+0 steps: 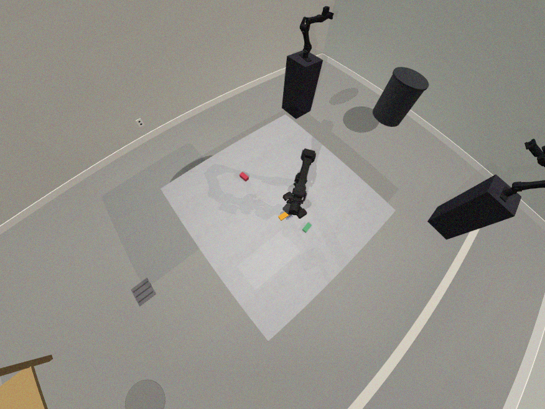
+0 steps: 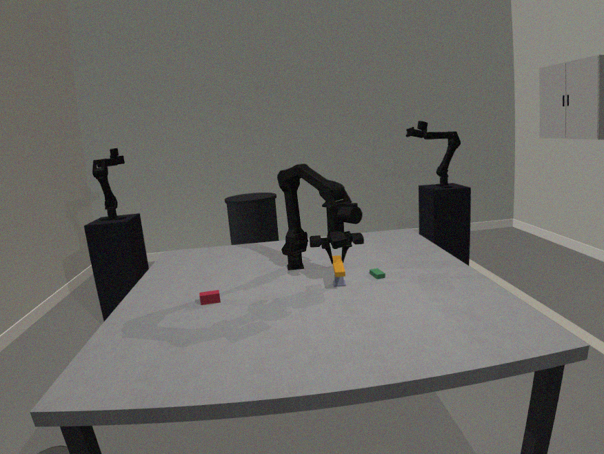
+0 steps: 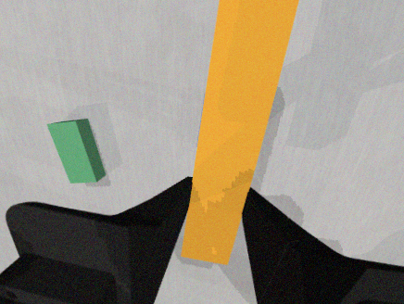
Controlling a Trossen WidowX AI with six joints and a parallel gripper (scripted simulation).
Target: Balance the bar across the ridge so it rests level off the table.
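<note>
My gripper tip is now 30 mm short of the orange bar. Also, from my gripper tip: red block 80 mm ahead, 450 mm to the right, 50 mm below; then green block 10 mm behind, 150 mm to the left, 60 mm below.
</note>
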